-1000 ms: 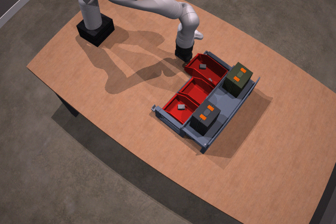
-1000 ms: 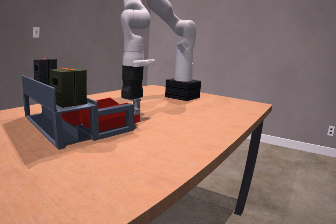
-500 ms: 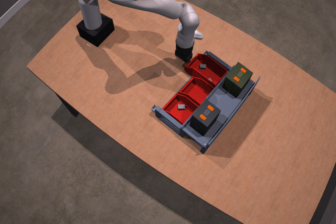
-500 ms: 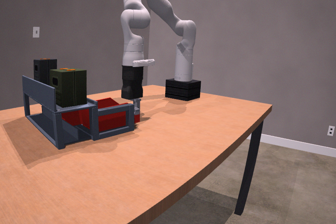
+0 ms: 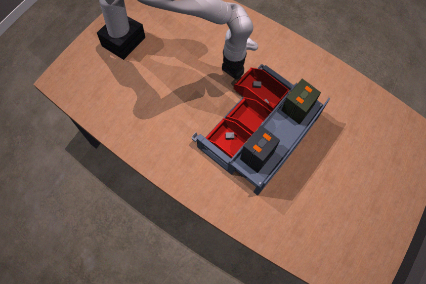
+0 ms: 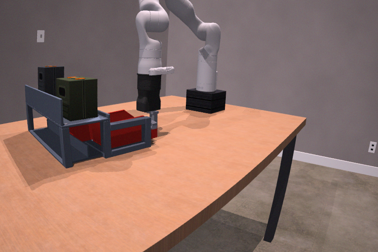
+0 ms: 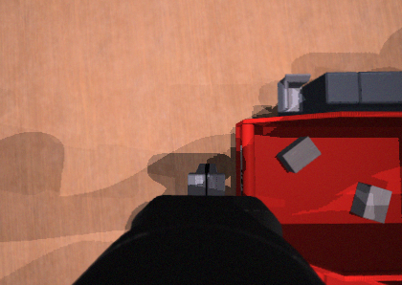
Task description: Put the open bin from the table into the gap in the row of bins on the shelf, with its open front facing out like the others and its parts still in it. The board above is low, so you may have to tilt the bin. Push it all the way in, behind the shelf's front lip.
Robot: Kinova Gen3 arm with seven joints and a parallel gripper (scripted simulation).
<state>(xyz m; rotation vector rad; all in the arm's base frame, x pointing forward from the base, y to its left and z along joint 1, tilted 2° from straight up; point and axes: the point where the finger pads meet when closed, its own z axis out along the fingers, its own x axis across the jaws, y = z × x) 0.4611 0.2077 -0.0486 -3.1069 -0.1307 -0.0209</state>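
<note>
The shelf lip lies 90 mm ahead of my hand, 110 mm to the right of it and 30 mm below it. Round my hand: black box 280 mm ahead, 210 mm to the right, 130 mm above; green box 270 mm ahead, 20 mm to the left, 120 mm above.
</note>
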